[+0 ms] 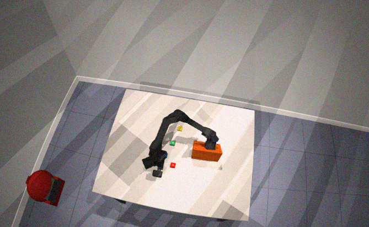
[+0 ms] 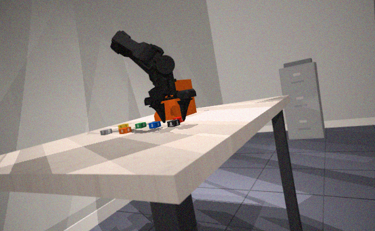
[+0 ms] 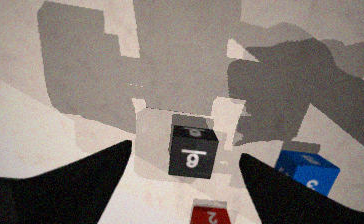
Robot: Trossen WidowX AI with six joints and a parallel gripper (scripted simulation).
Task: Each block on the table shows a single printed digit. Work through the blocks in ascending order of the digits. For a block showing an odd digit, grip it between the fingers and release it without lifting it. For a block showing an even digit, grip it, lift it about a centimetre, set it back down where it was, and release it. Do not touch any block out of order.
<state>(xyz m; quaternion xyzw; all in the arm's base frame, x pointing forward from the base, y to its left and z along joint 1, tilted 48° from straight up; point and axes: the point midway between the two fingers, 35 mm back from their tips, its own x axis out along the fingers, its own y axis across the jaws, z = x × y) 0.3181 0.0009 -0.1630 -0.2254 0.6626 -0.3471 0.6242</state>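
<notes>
Now: gripper tip right at the black block. Also, from my gripper tip: red block (9 cm behind, 2 cm to the right); orange block (20 cm to the right, 2 cm ahead); blue block (9 cm to the right, 3 cm behind).
</notes>
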